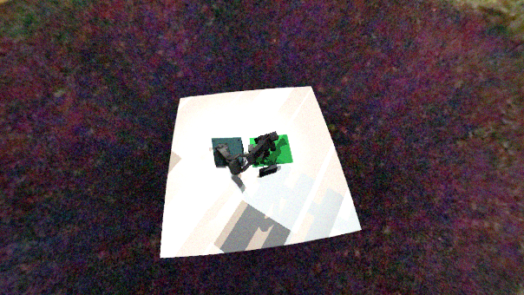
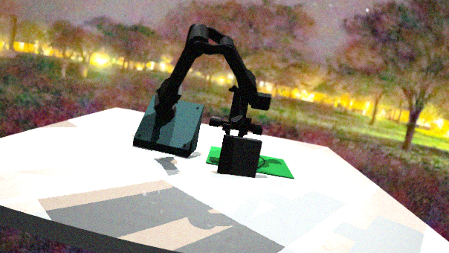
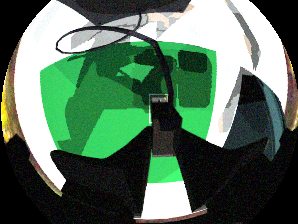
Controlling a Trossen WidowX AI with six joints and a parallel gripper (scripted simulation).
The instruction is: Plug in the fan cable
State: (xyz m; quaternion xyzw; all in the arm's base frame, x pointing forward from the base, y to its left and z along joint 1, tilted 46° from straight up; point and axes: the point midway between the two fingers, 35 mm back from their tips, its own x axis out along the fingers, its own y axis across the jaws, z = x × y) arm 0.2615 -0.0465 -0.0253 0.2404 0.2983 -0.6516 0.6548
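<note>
Now: the green board 7 cm ahead of my gripper tip, 4 cm to the left of it and 6 cm below it. The rest, counted from my gripper tip: black fan (3 cm ahead, 13 cm to the right, 2 cm above); dark plug (1 cm to the right, 1 cm above).
</note>
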